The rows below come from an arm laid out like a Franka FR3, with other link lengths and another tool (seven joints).
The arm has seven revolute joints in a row. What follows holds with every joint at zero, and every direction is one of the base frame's. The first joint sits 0.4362 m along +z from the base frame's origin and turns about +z. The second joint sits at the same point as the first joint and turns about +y. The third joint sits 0.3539 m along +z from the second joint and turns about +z. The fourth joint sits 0.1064 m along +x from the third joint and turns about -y. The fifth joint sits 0.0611 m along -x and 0.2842 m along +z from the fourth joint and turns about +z. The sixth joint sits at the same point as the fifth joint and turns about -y. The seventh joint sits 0.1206 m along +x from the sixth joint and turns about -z. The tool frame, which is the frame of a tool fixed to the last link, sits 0.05 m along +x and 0.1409 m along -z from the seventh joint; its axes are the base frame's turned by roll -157, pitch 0 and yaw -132.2 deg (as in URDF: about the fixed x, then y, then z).
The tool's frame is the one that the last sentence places.
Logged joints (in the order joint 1, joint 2, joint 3, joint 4, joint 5, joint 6, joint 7), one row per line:
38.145, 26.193, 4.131, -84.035, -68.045, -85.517, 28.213
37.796, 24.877, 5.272, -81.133, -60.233, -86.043, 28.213
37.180, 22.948, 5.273, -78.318, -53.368, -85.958, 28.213
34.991, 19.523, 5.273, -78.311, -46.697, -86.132, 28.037
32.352, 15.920, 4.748, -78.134, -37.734, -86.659, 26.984
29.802, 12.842, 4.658, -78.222, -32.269, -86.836, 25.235
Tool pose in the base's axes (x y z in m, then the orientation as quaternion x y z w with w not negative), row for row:
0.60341, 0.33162, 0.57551, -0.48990, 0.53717, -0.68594, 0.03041
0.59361, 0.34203, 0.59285, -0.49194, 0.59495, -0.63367, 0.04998
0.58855, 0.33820, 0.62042, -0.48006, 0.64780, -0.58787, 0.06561
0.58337, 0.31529, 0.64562, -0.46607, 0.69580, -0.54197, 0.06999
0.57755, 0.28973, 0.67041, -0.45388, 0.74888, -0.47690, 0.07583
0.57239, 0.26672, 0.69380, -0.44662, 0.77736, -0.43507, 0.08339
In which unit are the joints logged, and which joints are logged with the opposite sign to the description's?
The joints are logged in degrees. Opposite sign: joint 6.
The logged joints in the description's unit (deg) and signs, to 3 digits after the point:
38.145, 26.193, 4.131, -84.035, -68.045, 85.517, 28.213
37.796, 24.877, 5.272, -81.133, -60.233, 86.043, 28.213
37.180, 22.948, 5.273, -78.318, -53.368, 85.958, 28.213
34.991, 19.523, 5.273, -78.311, -46.697, 86.132, 28.037
32.352, 15.920, 4.748, -78.134, -37.734, 86.659, 26.984
29.802, 12.842, 4.658, -78.222, -32.269, 86.836, 25.235

